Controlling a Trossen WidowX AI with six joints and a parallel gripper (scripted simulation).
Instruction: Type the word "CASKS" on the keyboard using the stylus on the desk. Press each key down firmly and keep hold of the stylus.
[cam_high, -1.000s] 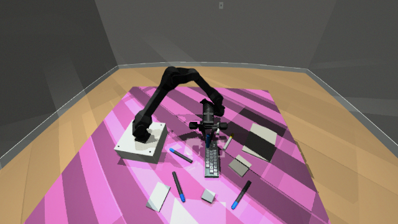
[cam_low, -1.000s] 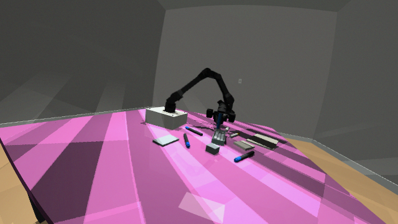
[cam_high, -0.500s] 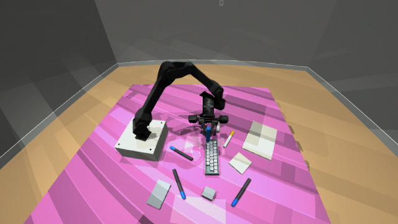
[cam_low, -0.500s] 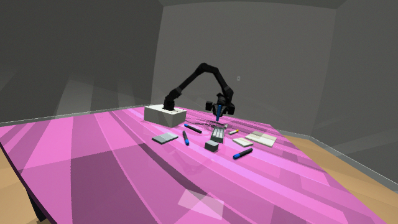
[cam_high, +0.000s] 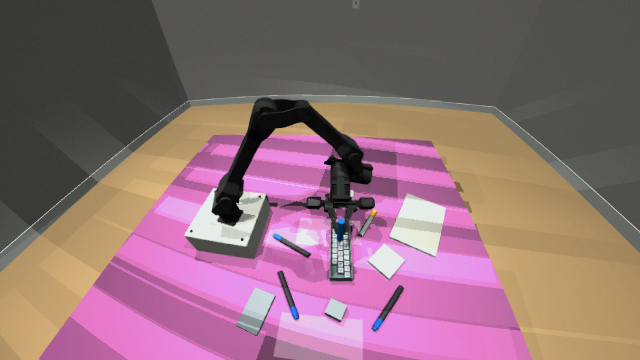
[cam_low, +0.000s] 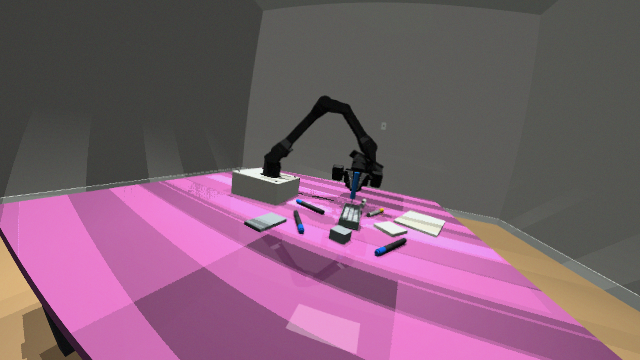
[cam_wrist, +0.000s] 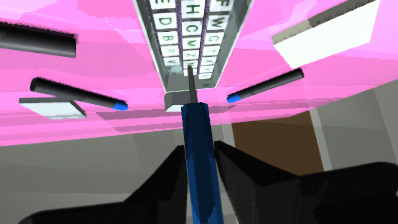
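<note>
My gripper tip is now 30 mm short of the grey block, 180 mm to the left of it and 90 mm above it. The rest, counted from my gripper tip: stylus tip (50 mm below); blue stylus (20 mm below); white-and-yellow marker (80 mm ahead, 140 mm to the left, 90 mm below).
</note>
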